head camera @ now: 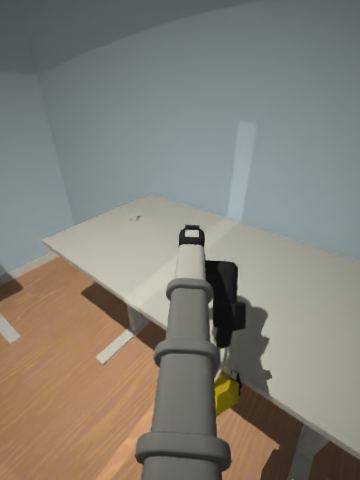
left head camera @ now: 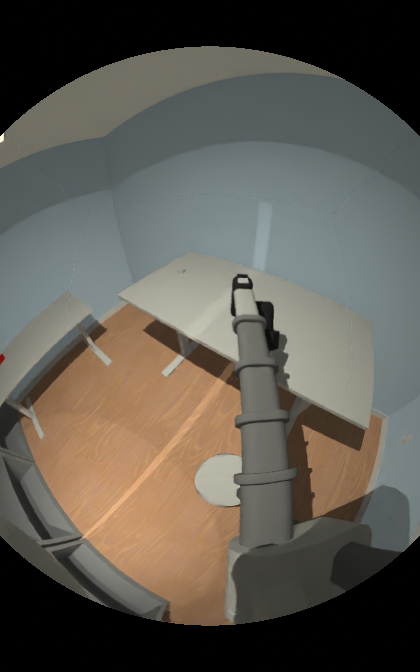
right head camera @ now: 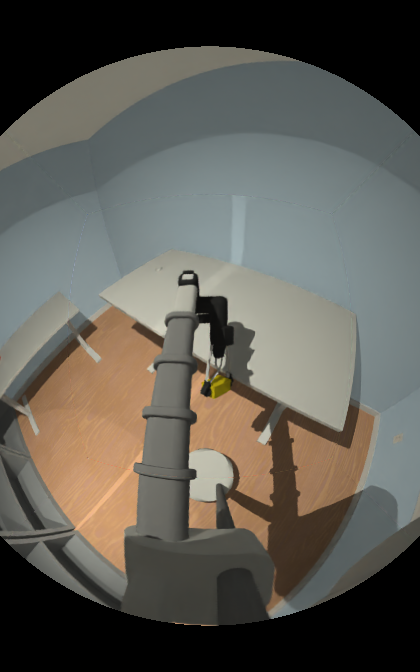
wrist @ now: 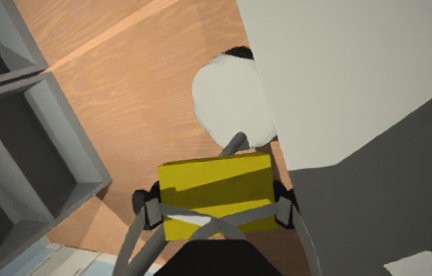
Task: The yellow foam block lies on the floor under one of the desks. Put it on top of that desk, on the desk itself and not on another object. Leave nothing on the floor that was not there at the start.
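Frame: origin at the robot's base, x ahead, y left, z up, level; millimetres.
Seen in the pictures: gripper, between the fingertips: (head camera: 220, 402) (wrist: 218, 195).
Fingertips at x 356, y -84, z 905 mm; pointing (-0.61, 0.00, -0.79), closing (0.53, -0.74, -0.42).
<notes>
Pixels of each thing's top centre, then the offset from my fingertips to it. Level surfaces: height alone.
- yellow foam block, centre of its top: (wrist: 187, 235) (head camera: 220, 383) 15 mm ahead, 5 mm left, 63 mm up
- large pale desk, height of its surface: 18 mm up
- small ring-like object, centre of its top: (head camera: 133, 215) 877 mm ahead, 407 mm left, 42 mm up
The yellow foam block (head camera: 226, 395) (right head camera: 219, 386) (wrist: 217, 187) is held between the two fingertips of my gripper (right head camera: 217, 387) (wrist: 218, 195), which is shut on it. In the head views, block and fingertips show just outside the front edge of the large pale desk (head camera: 295, 300) (left head camera: 320, 345) (right head camera: 300, 340) (wrist: 350, 75), while the wrist is over the desk top. In the wrist view the desk edge runs close to the right fingertip. The block's height against the desk top is hard to tell. The arm hides part of the block in the head camera view.
A small ring-like object (head camera: 135, 218) (left head camera: 181, 271) (right head camera: 159, 269) lies near the desk's far left corner. A second desk (left head camera: 40, 335) (right head camera: 35, 330) stands at the left, with a red object (left head camera: 1, 359) on it. Grey open shelving (left head camera: 50, 542) (wrist: 75, 135) is at lower left. The round pale base (left head camera: 220, 480) (right head camera: 212, 475) (wrist: 227, 100) is on the floor.
</notes>
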